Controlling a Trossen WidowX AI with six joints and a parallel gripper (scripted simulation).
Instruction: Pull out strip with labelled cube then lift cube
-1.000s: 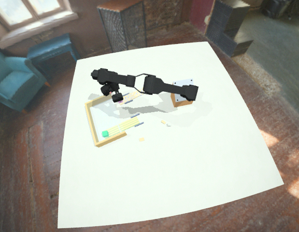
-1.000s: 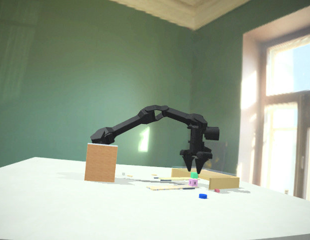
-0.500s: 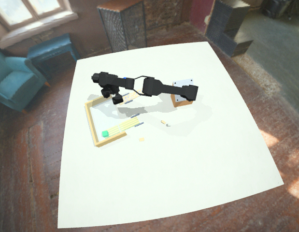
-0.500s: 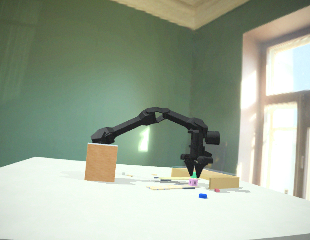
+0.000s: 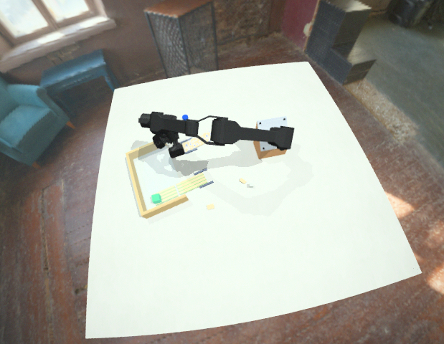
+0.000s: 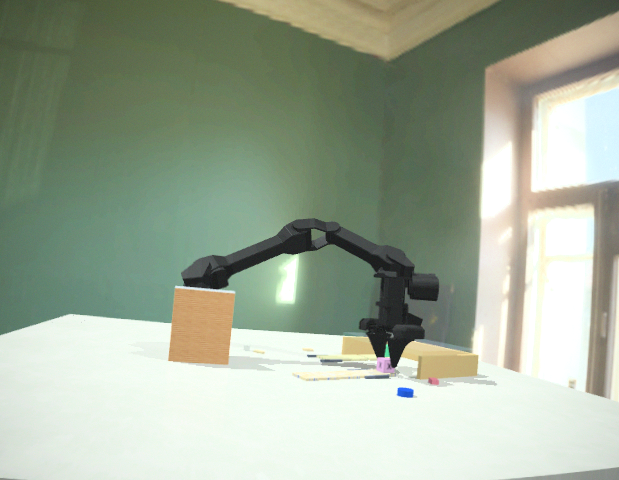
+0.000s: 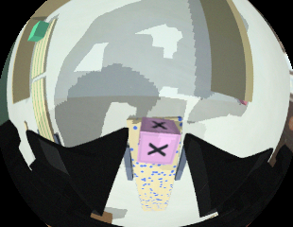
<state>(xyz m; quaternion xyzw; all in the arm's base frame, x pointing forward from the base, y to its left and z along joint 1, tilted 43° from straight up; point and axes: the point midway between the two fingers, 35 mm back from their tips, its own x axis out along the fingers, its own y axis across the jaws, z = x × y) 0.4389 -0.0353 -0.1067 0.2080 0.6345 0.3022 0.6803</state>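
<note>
Now: the red block 7 cm ahead of my gripper tip, 9 cm to the right of it and 1 cm below it. From my gripper tip the other things lie so: striped strip (4 cm behind, 18 cm to the left, 2 cm below); blue disc (6 cm behind, 20 cm to the right, 1 cm below).
</note>
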